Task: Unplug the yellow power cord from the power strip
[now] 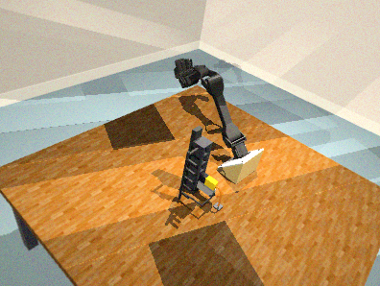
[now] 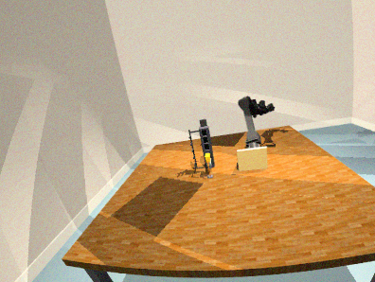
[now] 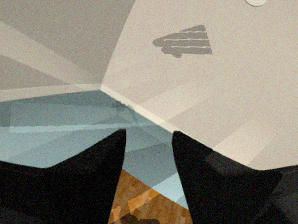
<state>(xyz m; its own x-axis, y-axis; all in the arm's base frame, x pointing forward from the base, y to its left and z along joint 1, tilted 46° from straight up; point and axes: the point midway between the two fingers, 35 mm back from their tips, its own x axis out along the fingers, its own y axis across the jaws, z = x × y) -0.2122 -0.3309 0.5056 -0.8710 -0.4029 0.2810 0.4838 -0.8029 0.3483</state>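
My gripper tip is 510 mm short of the yellow plug, 640 mm to the right of it and 90 mm above it.
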